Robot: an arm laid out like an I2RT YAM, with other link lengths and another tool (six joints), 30 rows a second.
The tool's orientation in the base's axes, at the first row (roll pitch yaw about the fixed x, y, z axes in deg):
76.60, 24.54, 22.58
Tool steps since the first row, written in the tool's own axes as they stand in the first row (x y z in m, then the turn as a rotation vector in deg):
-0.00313, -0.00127, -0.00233, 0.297, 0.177, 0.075
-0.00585, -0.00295, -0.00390, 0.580, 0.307, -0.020
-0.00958, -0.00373, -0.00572, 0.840, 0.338, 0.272
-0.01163, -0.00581, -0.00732, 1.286, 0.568, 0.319
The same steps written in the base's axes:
-0.00407, 0.00044, -0.00032, 0.334, 0.104, 0.049
-0.00755, 0.00023, -0.00100, 0.565, 0.333, 0.027
-0.01175, 0.00020, -0.00053, 0.927, 0.184, 0.008
-0.01480, 0.00010, -0.00185, 1.389, 0.384, 0.036

